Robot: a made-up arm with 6 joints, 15 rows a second.
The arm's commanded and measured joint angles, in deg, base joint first. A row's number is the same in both.
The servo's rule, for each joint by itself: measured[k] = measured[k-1] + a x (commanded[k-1-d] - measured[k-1]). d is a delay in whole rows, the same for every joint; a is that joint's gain. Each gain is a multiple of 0.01, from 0.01 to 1. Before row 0 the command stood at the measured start. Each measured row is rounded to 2 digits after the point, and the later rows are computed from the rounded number. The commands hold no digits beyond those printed.
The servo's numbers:
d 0
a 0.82 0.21 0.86 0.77 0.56 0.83
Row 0, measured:
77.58 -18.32 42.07 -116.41 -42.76 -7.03
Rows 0 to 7, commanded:
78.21 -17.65 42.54 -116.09 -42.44 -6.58
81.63 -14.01 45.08 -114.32 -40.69 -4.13
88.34 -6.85 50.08 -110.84 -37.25 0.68
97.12 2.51 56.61 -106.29 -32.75 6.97
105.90 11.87 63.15 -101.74 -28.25 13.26
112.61 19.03 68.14 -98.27 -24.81 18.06
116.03 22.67 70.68 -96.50 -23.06 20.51
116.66 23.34 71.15 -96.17 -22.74 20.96
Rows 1 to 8, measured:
78.10 -18.18 42.47 -116.16 -42.58 -6.66
80.99 -17.30 44.71 -114.74 -41.52 -4.56
87.02 -15.11 49.33 -111.74 -39.13 -0.21
95.30 -11.41 55.59 -107.54 -35.56 5.75
103.99 -6.52 62.09 -103.07 -31.47 11.98
111.06 -1.15 67.29 -99.37 -27.74 17.03
115.14 3.85 70.21 -97.16 -25.12 19.92
116.39 7.94 71.02 -96.40 -23.79 20.78

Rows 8 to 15, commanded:
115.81 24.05 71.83 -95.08 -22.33 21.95
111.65 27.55 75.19 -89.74 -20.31 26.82
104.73 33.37 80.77 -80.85 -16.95 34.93
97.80 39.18 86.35 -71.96 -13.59 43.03
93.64 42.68 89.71 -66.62 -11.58 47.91
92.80 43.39 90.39 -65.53 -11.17 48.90
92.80 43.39 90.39 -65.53 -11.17 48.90
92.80 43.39 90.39 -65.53 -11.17 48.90
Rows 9 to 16, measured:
115.91 11.32 71.72 -95.38 -22.97 21.75
112.42 14.73 74.70 -91.04 -21.48 25.96
106.11 18.64 79.92 -83.19 -18.94 33.41
99.30 22.95 85.45 -74.54 -15.94 41.39
94.66 27.09 89.11 -68.44 -13.50 46.80
93.13 30.51 90.21 -66.20 -12.20 48.54
92.86 33.21 90.36 -65.68 -11.62 48.84
92.81 35.35 90.39 -65.56 -11.37 48.89

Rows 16 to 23, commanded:
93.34 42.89 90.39 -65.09 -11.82 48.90
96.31 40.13 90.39 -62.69 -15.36 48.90
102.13 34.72 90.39 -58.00 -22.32 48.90
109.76 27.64 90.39 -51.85 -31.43 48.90
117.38 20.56 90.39 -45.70 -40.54 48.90
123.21 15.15 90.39 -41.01 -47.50 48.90
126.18 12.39 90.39 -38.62 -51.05 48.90
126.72 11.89 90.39 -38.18 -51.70 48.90
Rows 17 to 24, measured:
93.24 36.93 90.39 -65.20 -11.62 48.90
95.76 37.60 90.39 -63.27 -13.71 48.90
100.98 37.00 90.39 -59.21 -18.53 48.90
108.18 35.03 90.39 -53.54 -25.75 48.90
115.72 31.99 90.39 -47.50 -34.03 48.90
121.86 28.45 90.39 -42.50 -41.57 48.90
125.40 25.08 90.39 -39.51 -46.88 48.90
126.48 22.31 90.39 -38.49 -49.58 48.90

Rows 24 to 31, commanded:
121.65 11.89 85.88 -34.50 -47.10 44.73
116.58 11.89 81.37 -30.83 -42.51 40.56
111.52 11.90 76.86 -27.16 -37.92 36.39
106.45 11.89 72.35 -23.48 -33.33 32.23
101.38 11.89 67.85 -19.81 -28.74 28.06
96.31 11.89 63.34 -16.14 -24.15 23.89
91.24 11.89 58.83 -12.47 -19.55 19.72
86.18 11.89 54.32 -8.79 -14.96 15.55
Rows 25 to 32, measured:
122.52 20.12 86.51 -35.42 -48.19 45.44
117.65 18.39 82.09 -31.89 -45.01 41.39
112.62 17.03 77.59 -28.25 -41.04 37.24
107.56 15.95 73.08 -24.58 -36.72 33.08
102.49 15.10 68.58 -20.91 -32.25 28.91
97.42 14.43 64.07 -17.24 -27.71 24.74
92.35 13.90 59.56 -13.57 -23.14 20.57
87.29 13.48 55.05 -9.89 -18.56 16.40

